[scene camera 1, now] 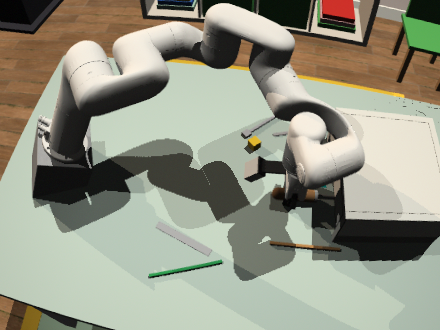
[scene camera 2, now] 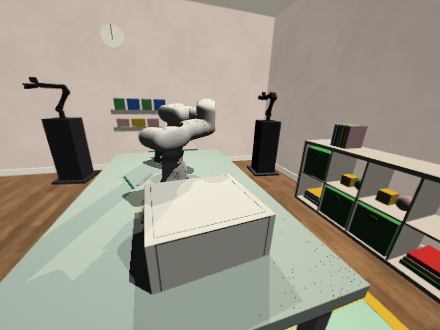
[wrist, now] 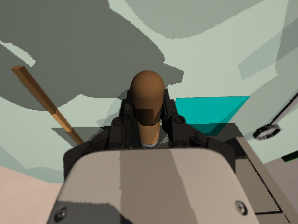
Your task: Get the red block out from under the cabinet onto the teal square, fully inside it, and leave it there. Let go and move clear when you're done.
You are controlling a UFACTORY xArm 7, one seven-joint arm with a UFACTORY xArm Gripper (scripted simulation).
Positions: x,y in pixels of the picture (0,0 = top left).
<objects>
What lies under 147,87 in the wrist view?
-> A grey hooked rod.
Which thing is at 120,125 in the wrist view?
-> My gripper.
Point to a teal square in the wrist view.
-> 209,115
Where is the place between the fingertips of my gripper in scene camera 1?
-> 288,197
</objects>
